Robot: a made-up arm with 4 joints.
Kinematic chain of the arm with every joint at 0, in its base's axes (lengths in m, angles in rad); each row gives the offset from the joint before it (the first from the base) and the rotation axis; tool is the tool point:
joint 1: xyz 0 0 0.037 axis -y
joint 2: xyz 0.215 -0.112 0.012 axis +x
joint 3: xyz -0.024 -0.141 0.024 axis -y
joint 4: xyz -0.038 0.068 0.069 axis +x
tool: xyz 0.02 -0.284 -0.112
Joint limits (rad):
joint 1: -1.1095..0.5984
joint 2: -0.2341..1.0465
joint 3: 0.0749..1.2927
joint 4: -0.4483..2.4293
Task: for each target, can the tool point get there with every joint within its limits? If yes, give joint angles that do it. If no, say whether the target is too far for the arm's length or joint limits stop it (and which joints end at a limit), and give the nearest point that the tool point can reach.
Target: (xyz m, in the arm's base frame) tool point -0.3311 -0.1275 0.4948
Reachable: no: joint limits stop it (at a limit: joint 1, joint 2, joint 3, joint 4) | nearest point 0.0358 0.0036 0.2959 | short by 0.437 m
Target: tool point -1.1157 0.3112 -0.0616
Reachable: no: too far | nearest point -0.1666 -0.0936 -0.2545 | short by 1.050 m
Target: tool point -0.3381 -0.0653 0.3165
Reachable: no: joint limits stop it (at a limit: joint 1, joint 2, joint 3, joint 4) | nearest point 0.0358 0.0036 0.2959 | short by 0.381 m
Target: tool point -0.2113 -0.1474 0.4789
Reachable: no: joint limits stop it (at a limit: joint 1, joint 2, joint 3, joint 4) | nearest point 0.0358 0.0036 0.2959 | short by 0.343 m
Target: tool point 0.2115 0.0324 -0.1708
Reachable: yes | joints -0.5052 -0.1157 0.8995 2.0334
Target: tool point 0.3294 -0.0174 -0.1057
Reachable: yes | joints -0.2504 0.2767 1.0442 1.6910
